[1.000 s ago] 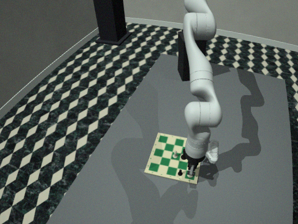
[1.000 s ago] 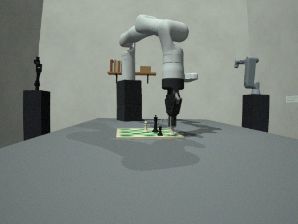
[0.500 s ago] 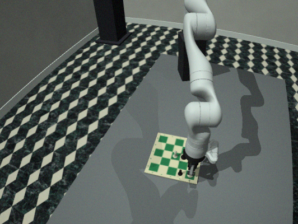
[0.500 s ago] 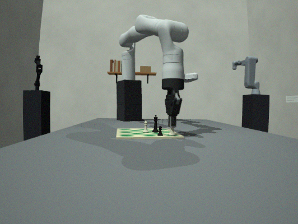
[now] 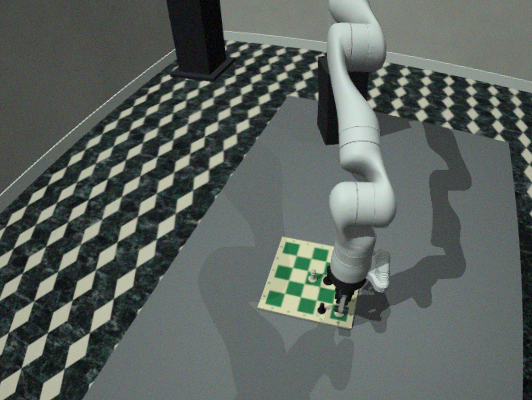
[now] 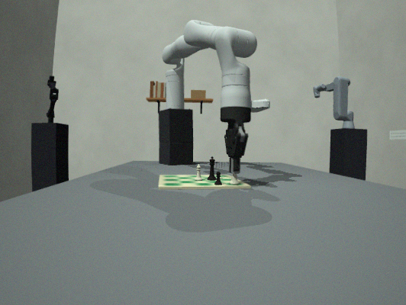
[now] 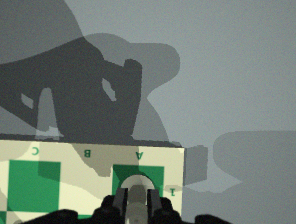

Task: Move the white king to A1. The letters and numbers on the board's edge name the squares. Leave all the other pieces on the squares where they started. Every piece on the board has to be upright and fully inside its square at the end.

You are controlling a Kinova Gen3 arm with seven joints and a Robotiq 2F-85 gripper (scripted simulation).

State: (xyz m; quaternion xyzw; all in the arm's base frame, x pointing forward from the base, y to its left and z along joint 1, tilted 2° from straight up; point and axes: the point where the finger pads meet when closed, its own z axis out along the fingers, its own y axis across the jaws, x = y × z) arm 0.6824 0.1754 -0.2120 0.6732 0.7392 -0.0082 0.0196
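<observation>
My hand is 1 cm above the white king. Also, from my hand: small white piece (7 cm behind, 9 cm to the right, 2 cm below); tall black piece (7 cm behind, 5 cm to the right, 2 cm below); black pawn (1 cm ahead, 4 cm to the right, 3 cm below).
</observation>
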